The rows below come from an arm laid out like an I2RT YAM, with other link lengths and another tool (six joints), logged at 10 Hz.
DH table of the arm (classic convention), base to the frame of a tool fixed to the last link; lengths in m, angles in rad. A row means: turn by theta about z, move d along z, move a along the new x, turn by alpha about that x. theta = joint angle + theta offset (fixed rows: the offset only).
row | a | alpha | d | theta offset
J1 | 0.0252 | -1.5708 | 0.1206 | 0
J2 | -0.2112 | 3.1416 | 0 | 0
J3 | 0.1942 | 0 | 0 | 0.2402
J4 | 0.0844 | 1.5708 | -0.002 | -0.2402
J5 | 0 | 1.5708 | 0.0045 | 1.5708
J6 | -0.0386 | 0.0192 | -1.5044 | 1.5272
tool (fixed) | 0 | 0 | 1.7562 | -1.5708
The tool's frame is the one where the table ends.
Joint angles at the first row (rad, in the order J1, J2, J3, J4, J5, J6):
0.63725 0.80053 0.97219 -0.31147 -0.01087 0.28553
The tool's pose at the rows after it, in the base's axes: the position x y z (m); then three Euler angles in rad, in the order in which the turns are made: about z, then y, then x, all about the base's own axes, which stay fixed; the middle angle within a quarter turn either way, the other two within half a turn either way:
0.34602, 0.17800, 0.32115, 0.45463, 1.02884, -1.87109
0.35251, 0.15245, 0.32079, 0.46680, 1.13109, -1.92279
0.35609, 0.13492, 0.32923, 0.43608, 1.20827, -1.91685
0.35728, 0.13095, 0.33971, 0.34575, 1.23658, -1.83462
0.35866, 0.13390, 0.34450, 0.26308, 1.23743, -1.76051
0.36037, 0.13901, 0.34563, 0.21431, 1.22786, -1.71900
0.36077, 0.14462, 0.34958, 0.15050, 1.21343, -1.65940
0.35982, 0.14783, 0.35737, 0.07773, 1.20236, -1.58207
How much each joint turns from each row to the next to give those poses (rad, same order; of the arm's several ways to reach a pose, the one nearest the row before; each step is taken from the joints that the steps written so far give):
0.00002 -0.02481 -0.03283 -0.00228 0.10607 -0.02937
-0.00001 -0.01904 -0.02401 0.00765 0.10489 -0.03433
0.00000 -0.00917 -0.00992 0.02516 0.07324 -0.03166
-0.00001 -0.00231 -0.01066 0.04383 0.02021 -0.02365
0.00002 0.00421 -0.02021 0.04921 -0.00379 -0.02022
-0.00004 0.00994 -0.01642 0.03895 -0.01149 -0.01336
-0.00001 0.00647 -0.01335 0.03927 -0.01641 -0.01334
0.00005 0.00076 -0.00724 0.03585 -0.01216 -0.00802

